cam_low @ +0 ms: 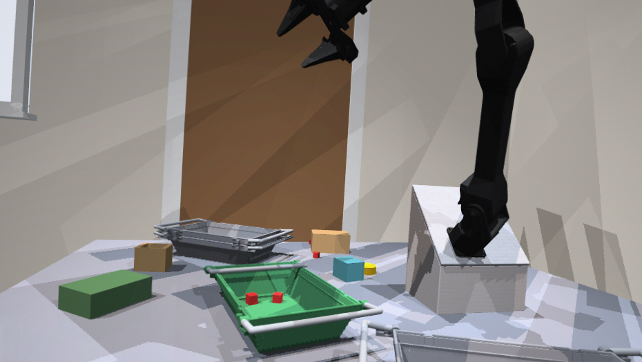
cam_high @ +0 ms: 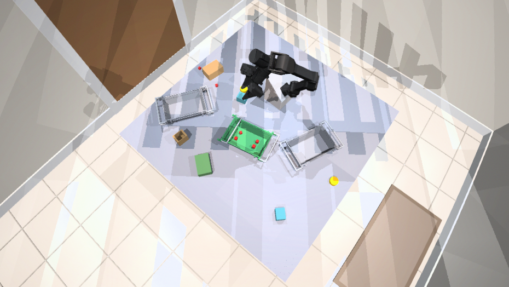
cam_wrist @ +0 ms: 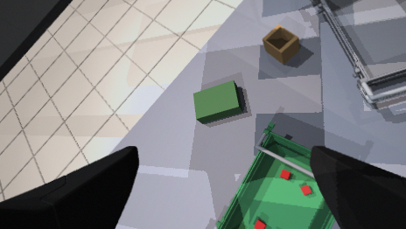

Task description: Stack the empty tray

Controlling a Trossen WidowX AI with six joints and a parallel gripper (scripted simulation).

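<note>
Now: the grey tray 420 mm below my gripper tip, 340 mm to the left of it and 220 mm behind it. Also, from my gripper tip: green block (440 mm below, 290 mm ahead, 40 mm to the right); then box (450 mm below, 270 mm ahead, 260 mm to the right); then red block (450 mm below, 40 mm ahead, 30 mm to the right).
</note>
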